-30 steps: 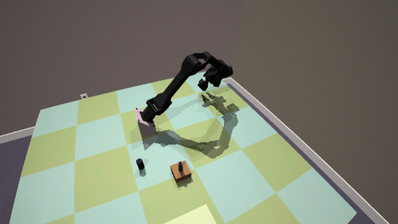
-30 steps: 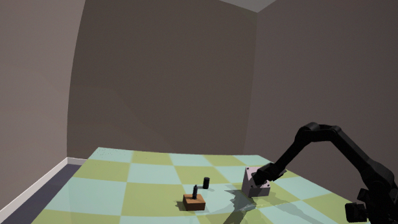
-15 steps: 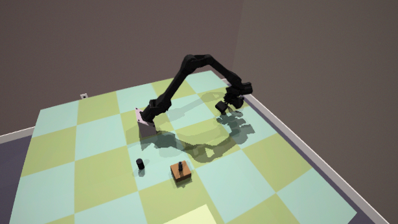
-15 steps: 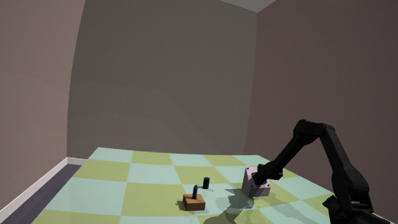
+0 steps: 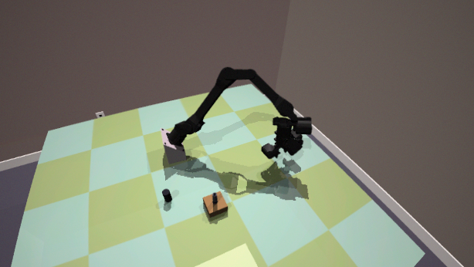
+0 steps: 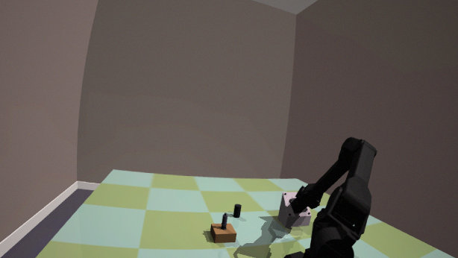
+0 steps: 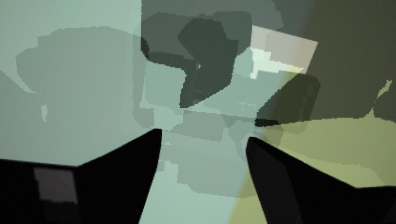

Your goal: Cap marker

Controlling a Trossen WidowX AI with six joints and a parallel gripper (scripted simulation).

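Now: the marker cap 1 cm behind my gripper tip, 51 cm to the right of it and 1 cm above it.
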